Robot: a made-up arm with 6 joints. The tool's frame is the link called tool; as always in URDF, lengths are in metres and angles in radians. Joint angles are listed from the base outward. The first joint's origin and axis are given. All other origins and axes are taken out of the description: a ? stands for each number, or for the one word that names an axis. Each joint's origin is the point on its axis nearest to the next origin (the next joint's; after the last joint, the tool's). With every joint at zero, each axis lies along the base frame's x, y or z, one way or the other. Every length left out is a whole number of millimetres.
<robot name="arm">
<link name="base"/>
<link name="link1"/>
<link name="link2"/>
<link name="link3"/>
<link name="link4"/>
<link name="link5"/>
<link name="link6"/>
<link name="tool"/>
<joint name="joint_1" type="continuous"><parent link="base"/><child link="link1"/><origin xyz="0 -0.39 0.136" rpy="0 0 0"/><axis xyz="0 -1 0"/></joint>
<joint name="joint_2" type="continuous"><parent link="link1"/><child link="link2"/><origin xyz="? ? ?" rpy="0 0 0"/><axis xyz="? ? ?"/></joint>
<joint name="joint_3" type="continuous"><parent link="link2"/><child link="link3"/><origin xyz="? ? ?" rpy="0 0 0"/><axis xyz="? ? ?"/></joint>
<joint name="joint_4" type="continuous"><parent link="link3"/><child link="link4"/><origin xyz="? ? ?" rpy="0 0 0"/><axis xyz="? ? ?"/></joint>
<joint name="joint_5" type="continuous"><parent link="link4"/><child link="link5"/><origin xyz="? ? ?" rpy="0 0 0"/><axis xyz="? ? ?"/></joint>
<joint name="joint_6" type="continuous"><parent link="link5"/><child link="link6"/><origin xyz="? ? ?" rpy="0 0 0"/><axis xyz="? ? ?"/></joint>
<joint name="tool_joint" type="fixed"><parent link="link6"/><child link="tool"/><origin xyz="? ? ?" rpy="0 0 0"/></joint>
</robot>
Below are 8 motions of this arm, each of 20 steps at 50 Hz.
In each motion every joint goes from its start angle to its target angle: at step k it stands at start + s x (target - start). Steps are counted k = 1, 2, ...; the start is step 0. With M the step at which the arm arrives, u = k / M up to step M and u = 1 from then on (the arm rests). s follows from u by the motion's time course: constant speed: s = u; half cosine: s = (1 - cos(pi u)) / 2; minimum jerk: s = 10 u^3 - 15 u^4 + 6 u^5.
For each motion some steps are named. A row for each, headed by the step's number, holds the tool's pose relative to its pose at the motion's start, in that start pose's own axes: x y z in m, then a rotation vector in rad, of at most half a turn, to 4 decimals.
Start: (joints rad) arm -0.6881 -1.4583 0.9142 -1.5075 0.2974 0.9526
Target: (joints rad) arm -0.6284 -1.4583 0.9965 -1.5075 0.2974 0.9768
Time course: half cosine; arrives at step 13
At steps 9, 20:
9: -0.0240 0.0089 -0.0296 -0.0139 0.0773 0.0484
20: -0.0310 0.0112 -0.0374 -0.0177 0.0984 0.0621

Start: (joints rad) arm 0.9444 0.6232 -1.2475 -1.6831 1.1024 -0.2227
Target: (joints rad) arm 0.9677 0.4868 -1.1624 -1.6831 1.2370 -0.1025
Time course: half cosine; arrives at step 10
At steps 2, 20:
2: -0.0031 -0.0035 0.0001 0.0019 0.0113 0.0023
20: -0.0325 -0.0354 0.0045 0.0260 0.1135 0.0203

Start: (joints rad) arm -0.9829 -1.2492 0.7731 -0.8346 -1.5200 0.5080
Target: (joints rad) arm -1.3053 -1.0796 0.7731 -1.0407 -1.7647 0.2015
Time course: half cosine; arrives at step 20
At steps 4, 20:
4: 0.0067 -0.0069 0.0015 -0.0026 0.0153 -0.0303
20: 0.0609 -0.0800 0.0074 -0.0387 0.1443 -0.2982

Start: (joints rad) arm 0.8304 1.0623 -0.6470 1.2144 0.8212 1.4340
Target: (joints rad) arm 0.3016 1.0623 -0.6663 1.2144 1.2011 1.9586
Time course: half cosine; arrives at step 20
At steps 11, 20:
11: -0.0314 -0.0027 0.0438 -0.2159 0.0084 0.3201
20: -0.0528 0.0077 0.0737 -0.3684 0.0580 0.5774

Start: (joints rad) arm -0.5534 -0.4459 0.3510 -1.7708 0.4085 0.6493
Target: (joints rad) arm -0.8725 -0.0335 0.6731 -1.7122 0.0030 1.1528
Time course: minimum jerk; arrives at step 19
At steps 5, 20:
5: 0.0175 -0.0278 -0.0072 -0.0508 0.0178 0.0043
20: 0.0653 -0.2486 -0.0564 -0.2046 0.3188 0.0263

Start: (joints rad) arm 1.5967 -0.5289 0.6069 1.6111 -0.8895 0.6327
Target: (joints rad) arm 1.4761 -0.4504 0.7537 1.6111 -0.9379 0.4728
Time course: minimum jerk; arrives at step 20
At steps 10, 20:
10: -0.0017 -0.0025 0.0074 0.0189 0.0343 -0.1097
20: -0.0022 -0.0066 0.0147 0.0323 0.0675 -0.2217

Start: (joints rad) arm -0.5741 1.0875 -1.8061 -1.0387 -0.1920 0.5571
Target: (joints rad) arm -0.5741 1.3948 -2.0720 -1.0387 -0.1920 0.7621
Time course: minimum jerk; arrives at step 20
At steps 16, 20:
16: 0.0548 0.0550 0.2152 0.2039 -0.3146 0.2708
20: 0.0549 0.0576 0.2288 0.2141 -0.3349 0.2895

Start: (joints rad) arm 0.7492 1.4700 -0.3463 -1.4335 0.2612 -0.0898
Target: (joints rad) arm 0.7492 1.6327 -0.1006 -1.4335 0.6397 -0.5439
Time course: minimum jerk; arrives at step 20
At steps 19, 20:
19: 0.1106 -0.0986 0.0635 0.1757 -0.0824 -0.5649
20: 0.1107 -0.0987 0.0635 0.1759 -0.0825 -0.5655

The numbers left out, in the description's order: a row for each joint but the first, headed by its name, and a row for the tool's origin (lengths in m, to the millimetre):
joint_2: xyz 0.079 0 -0.026, axis 0 0 -1
joint_3: xyz -0.253 0.073 0, axis 0 -1 0
joint_4: xyz -0.083 0 -0.2, axis 0 0 -1
joint_5: xyz 0.078 0.011 0, axis 1 0 0
joint_6: xyz 0 0.286 -0.002, axis 0 0 1
tool: xyz 0.053 0.033 0

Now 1 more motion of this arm.
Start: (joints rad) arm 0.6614 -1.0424 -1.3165 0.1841 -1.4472 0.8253
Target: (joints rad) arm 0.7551 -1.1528 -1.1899 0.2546 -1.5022 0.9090
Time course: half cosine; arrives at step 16
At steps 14, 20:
14: 0.0621 -0.0896 -0.1043 -0.0206 0.1666 -0.1160
20: 0.0639 -0.0933 -0.1085 -0.0211 0.1732 -0.1204

